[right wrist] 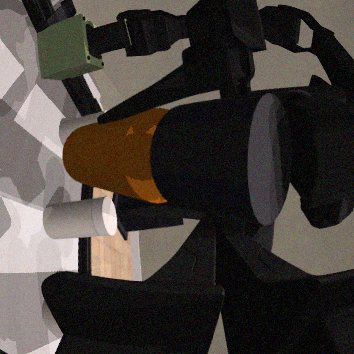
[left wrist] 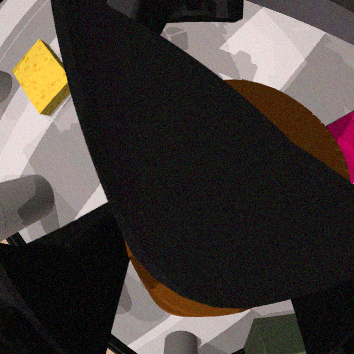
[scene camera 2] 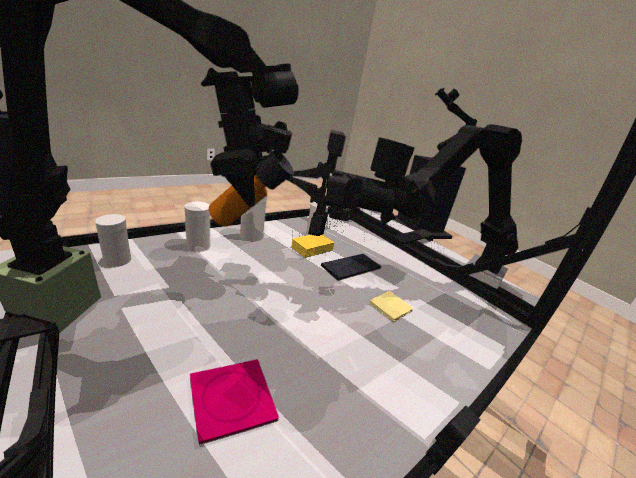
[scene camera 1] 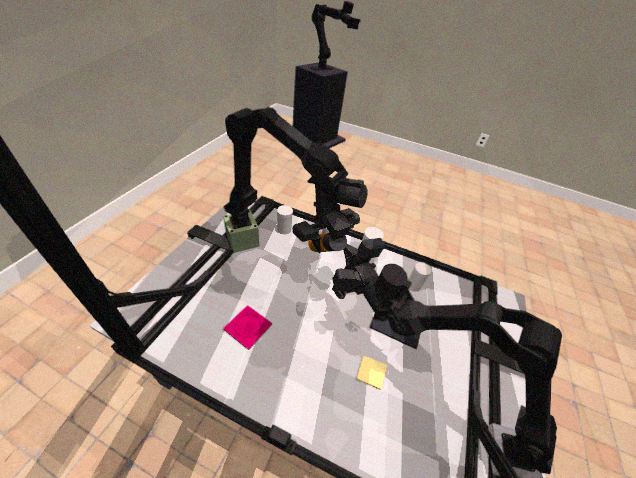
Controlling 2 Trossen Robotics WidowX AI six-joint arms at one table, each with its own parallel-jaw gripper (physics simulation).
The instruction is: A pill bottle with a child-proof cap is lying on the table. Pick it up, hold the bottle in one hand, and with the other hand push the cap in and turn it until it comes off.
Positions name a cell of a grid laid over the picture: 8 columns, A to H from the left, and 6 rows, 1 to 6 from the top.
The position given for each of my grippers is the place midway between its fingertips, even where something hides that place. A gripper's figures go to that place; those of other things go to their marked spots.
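An orange pill bottle (scene camera 2: C3) is 52 cm from the lens, and then there's my left gripper (scene camera 2: D3) at 53 cm from the lens, with my right gripper (scene camera 2: D3) also 53 cm from the lens.
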